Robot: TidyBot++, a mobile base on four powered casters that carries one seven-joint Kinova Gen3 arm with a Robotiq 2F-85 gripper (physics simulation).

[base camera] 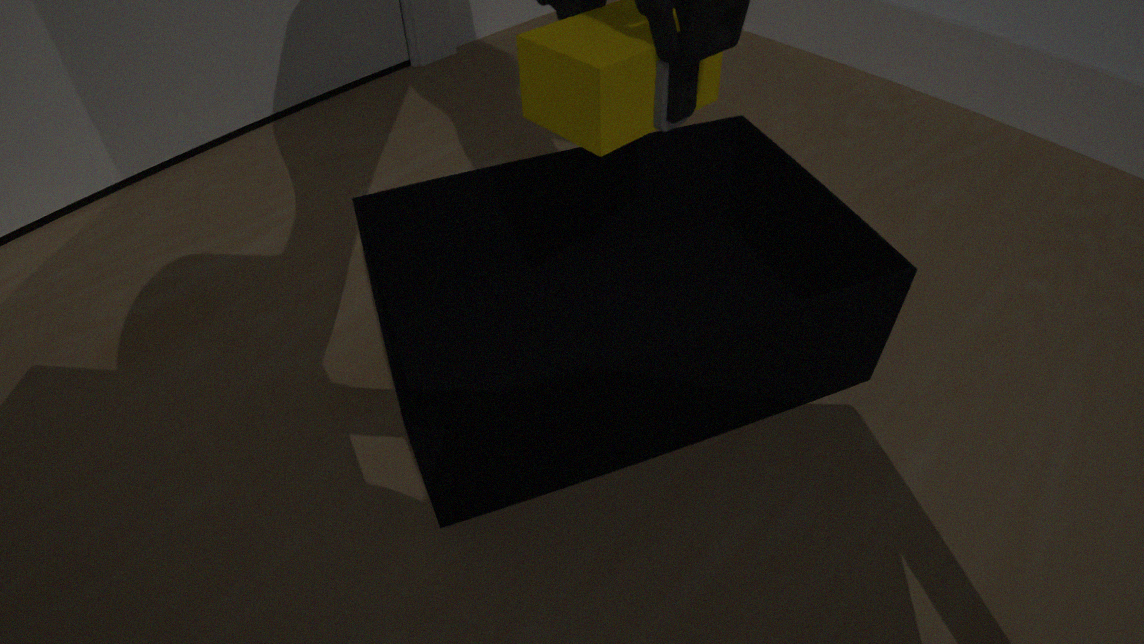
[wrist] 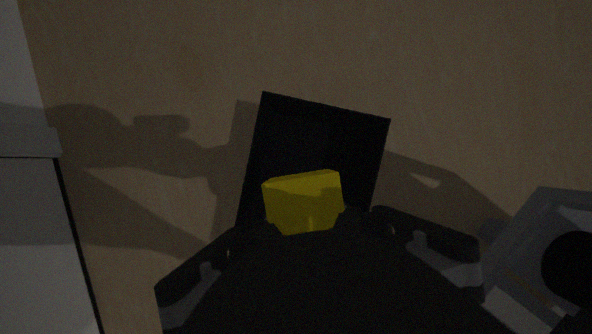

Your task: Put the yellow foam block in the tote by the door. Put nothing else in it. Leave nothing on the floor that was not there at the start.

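Frame: origin at the arm's base, x ahead, y left, z up, level; centimetres.
Where they show: gripper, fingertip midpoint: [base camera: 626,105] [wrist: 305,212].
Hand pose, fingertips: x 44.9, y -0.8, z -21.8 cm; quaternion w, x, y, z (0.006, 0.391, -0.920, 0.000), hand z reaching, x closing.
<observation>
Each offset is from my fingertips to the top centre of the thing. Level surfaces: height alone.
The yellow foam block @(dx -0.2, dy +0.2, dz +4.5 cm) [base camera: 564,88] [wrist: 304,200] is held above the floor, between the fingers of my gripper [base camera: 654,92] [wrist: 305,212]. The gripper is shut on it; in the base camera view the block hides the far finger. The black tote @(dx -0.8, dy +0.3, dz -7.8 cm) [base camera: 640,424] [wrist: 325,107] stands open on the floor. In the base camera view the block's lower corner overlaps the tote's far rim. In the wrist view the block covers part of the tote's opening. The tote's inside is too dark to make out. I cannot tell exactly how high the block is.
A pale door [base camera: 200,72] [wrist: 35,210] with a dark lower edge stands at the left. A pale wall [base camera: 960,64] runs along the back right. Part of the grey robot base [wrist: 525,235] shows at the wrist view's right edge. Broad shadows lie across the wooden floor @(dz -17.8 cm) [base camera: 1024,320] [wrist: 450,75].
</observation>
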